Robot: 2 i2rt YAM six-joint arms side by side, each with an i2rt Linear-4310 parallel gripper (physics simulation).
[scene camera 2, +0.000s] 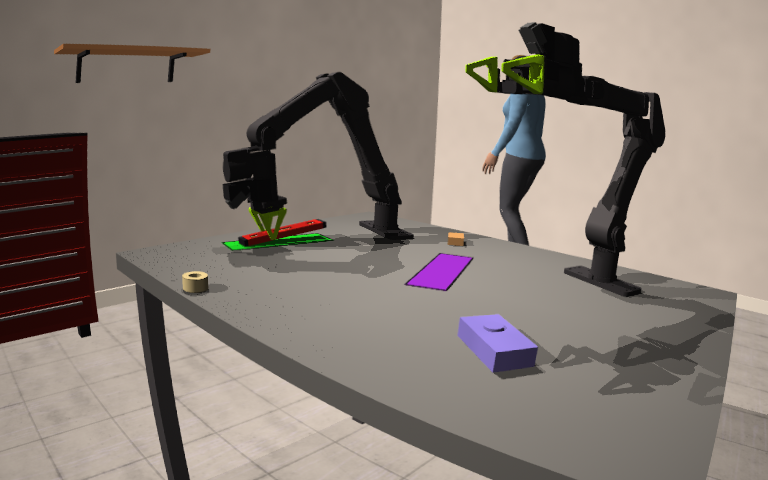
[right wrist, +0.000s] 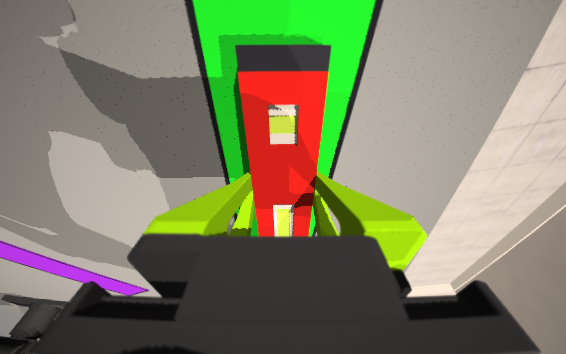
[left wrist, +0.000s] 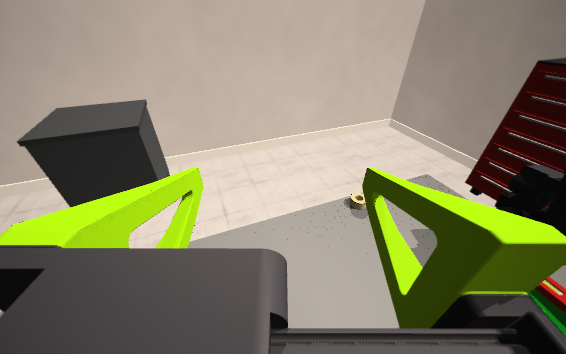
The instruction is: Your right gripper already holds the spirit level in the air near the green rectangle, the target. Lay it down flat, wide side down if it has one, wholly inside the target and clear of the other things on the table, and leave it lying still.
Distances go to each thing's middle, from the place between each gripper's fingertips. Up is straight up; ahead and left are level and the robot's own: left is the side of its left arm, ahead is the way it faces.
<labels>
I see the green rectangle point(scene camera 2: 316, 237) 2 cm behind my right hand, 1 cm to the left of it and 1 cm below it. The rest, counted from my right hand: purple rectangle point(scene camera 2: 440, 273) (41 cm to the left, 14 cm behind, 1 cm below); violet box point(scene camera 2: 501, 347) (71 cm to the left, 15 cm ahead, 1 cm above); red spirit level point(scene camera 2: 299, 228) (4 cm behind, 1 cm to the left, 1 cm above).
Right now the violet box is 390 mm below my left hand, 130 mm to the left of it and 120 mm ahead of it. From my left hand the other things lie so: purple rectangle: 410 mm below, 170 mm to the right, 170 mm behind; then red spirit level: 570 mm to the right, 390 mm below, 70 mm behind; then green rectangle: 570 mm to the right, 410 mm below, 50 mm behind.
</labels>
